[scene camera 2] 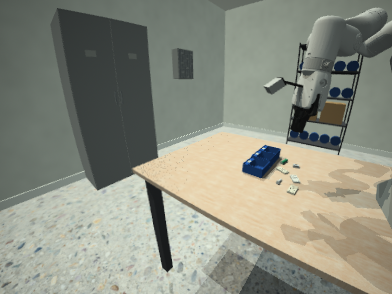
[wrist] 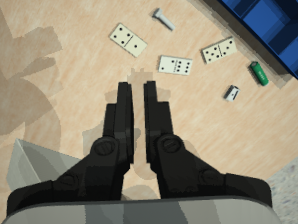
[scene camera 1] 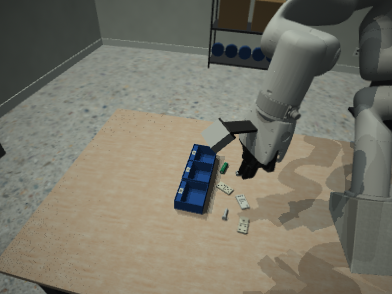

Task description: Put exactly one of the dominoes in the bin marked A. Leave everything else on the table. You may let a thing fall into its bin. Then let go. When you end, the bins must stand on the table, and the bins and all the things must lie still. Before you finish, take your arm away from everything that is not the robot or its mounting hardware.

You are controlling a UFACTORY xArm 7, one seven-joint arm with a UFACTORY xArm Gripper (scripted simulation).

Labels:
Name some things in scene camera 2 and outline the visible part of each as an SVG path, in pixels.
My gripper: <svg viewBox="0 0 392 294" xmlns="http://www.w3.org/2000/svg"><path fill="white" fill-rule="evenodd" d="M331 73L303 68L297 84L285 81L283 77L276 77L264 86L267 93L274 94L287 84L296 86L292 98L295 112L290 127L294 132L303 133L309 118L316 116L317 112L323 110L330 89Z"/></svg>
A blue bin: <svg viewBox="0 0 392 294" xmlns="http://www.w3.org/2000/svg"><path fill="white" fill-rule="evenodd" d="M281 149L264 145L243 163L242 172L262 178L279 159Z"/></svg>

